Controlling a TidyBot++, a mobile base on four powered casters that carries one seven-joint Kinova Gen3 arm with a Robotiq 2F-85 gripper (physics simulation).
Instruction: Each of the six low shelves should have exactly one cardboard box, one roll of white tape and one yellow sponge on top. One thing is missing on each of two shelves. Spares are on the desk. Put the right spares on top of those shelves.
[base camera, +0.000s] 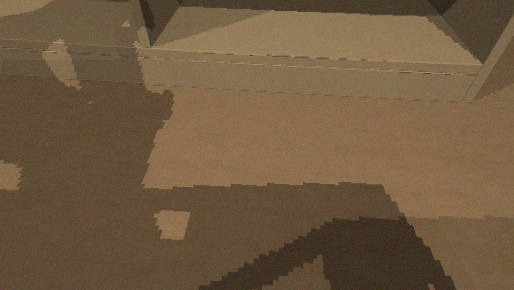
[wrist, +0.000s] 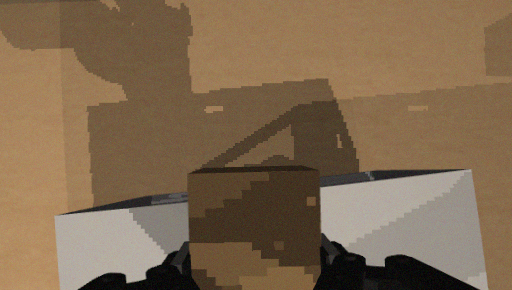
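My gripper (wrist: 255, 255) is shut on a brown cardboard box (wrist: 255, 205), with the black fingers at its left and right sides in the lower middle of the wrist view. The lower part of a pale low shelf (base camera: 310, 77) shows across the top of the base camera view, with its bottom board, front strip and side panels. Its top is out of view. The gripper and box do not show in the base camera view. White tape, yellow sponges and the desk do not show in either view.
White panels of the robot's base (wrist: 400, 215) lie below and on both sides of the held box in the wrist view. Wooden floor (base camera: 280, 140) (wrist: 400, 50) with angular shadows lies in front of the shelf. Another pale shelf section adjoins at the upper left of the base view.
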